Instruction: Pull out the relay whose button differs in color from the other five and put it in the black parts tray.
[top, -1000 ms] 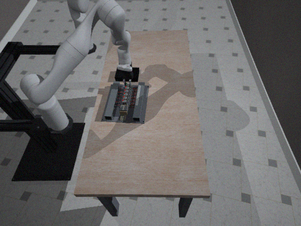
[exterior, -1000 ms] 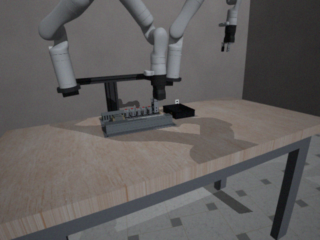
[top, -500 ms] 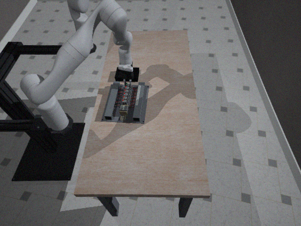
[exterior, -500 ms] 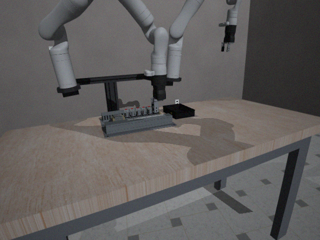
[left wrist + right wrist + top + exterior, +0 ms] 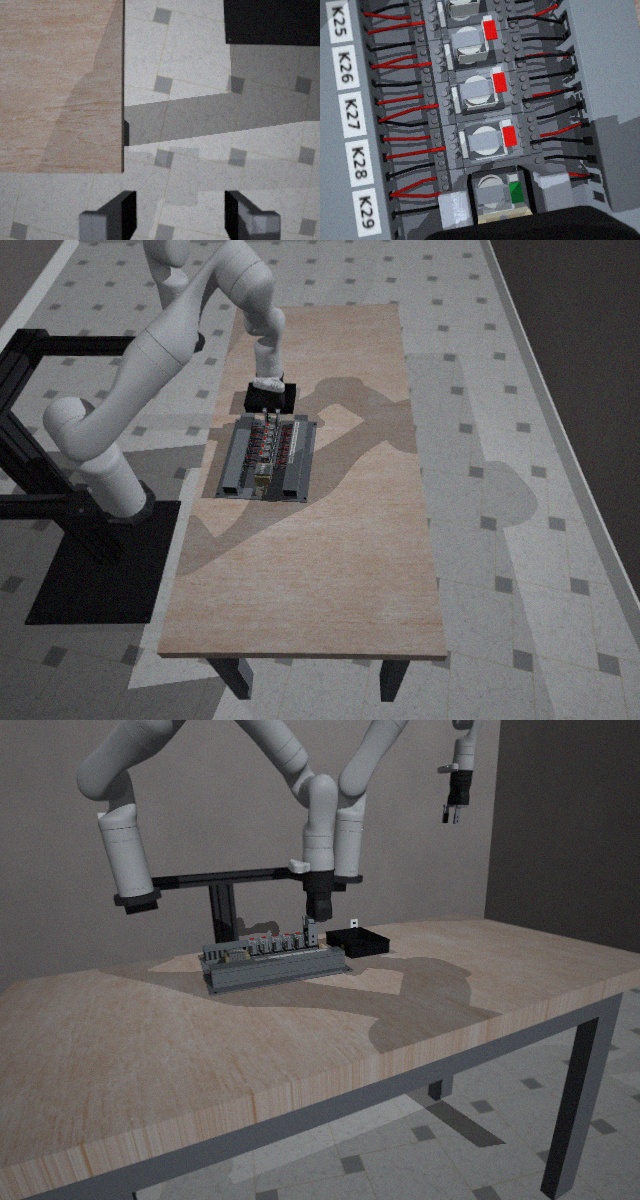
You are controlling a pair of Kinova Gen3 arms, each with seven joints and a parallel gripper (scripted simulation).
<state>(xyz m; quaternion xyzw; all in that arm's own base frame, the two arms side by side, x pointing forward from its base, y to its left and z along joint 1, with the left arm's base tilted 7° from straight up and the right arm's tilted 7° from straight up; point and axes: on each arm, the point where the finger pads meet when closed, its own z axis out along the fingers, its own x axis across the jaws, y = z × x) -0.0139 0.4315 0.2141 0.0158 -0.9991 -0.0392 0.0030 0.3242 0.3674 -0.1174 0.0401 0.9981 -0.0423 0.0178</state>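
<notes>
Now: the green-button relay 1 cm below my right hand. Also, from my right hand: black parts tray: 3 cm behind, 15 cm to the left, 4 cm below; then grey relay panel: 1 cm behind, 10 cm to the right, 4 cm below.
</notes>
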